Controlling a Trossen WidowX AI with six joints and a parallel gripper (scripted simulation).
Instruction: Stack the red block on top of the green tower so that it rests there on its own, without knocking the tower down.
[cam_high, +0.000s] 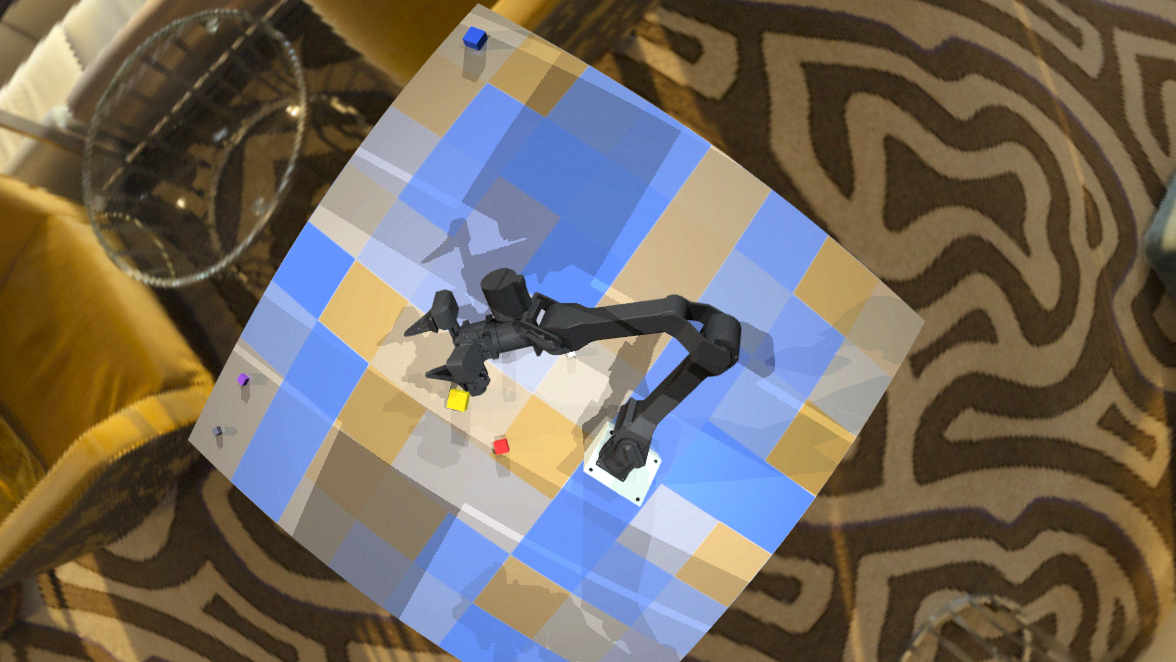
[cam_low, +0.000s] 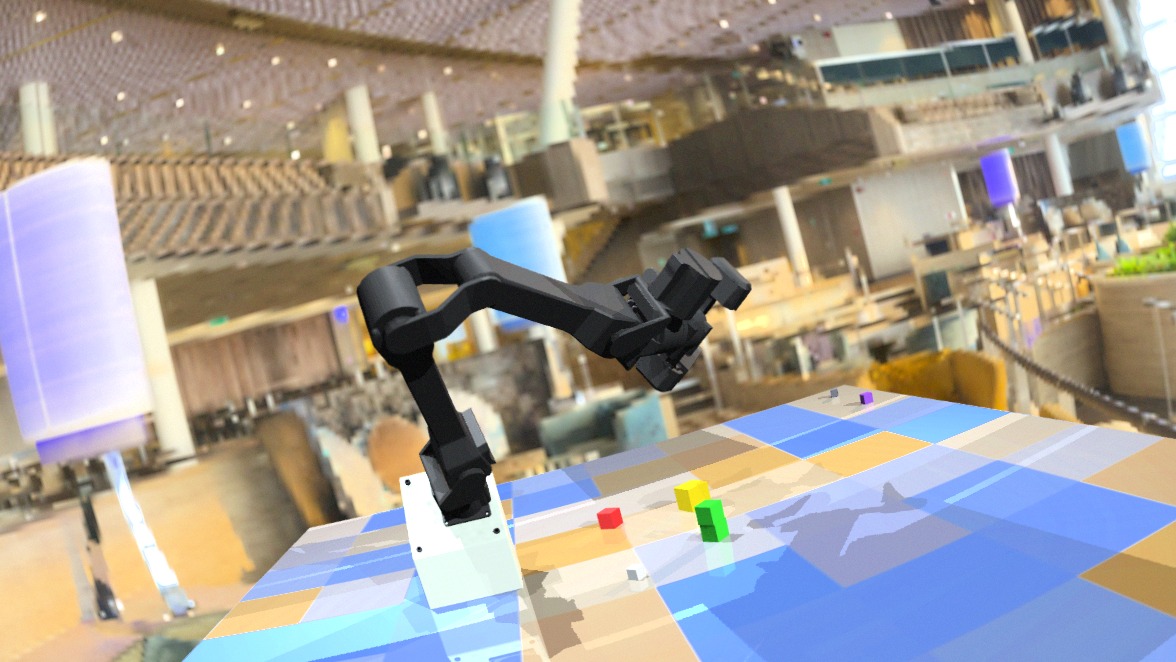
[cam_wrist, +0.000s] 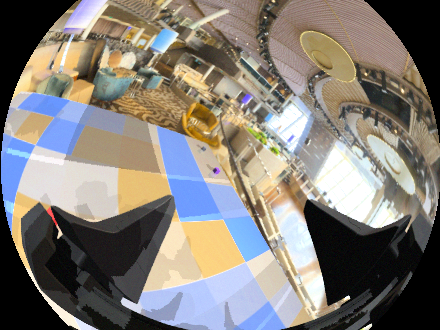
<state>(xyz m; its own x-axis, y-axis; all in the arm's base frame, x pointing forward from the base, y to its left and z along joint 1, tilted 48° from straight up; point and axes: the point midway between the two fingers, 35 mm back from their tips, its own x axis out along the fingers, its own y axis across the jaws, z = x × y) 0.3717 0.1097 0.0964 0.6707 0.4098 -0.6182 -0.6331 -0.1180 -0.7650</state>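
The red block lies 20 cm behind my gripper tip, 10 cm to the left of it and 25 cm below it. Round my gripper tip: white cube (21 cm behind, 14 cm to the right, 26 cm below); yellow block (8 cm behind, 7 cm to the left, 25 cm below); purple cube (39 cm ahead, 36 cm to the left, 25 cm below).
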